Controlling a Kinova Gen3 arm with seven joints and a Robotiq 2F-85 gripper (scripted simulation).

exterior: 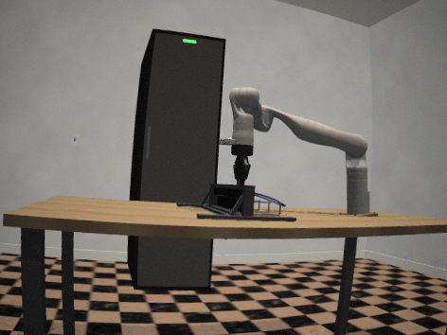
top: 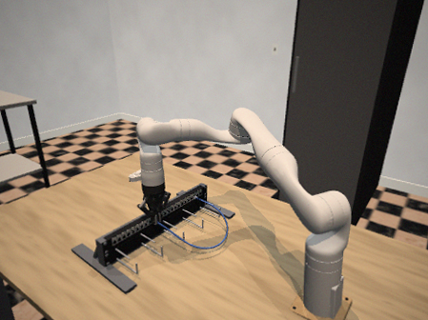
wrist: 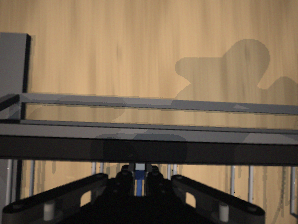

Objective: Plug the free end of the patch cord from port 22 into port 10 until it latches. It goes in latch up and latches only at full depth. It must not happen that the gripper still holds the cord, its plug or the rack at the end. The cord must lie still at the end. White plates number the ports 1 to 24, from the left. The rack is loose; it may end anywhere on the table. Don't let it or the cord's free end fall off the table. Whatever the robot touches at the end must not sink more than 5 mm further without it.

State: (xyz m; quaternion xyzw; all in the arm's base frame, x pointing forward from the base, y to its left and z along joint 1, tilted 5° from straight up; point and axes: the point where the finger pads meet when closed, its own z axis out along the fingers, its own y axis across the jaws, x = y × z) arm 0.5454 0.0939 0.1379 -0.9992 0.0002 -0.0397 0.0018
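The plug lies 10 mm ahead of my hand and 10 mm below it.
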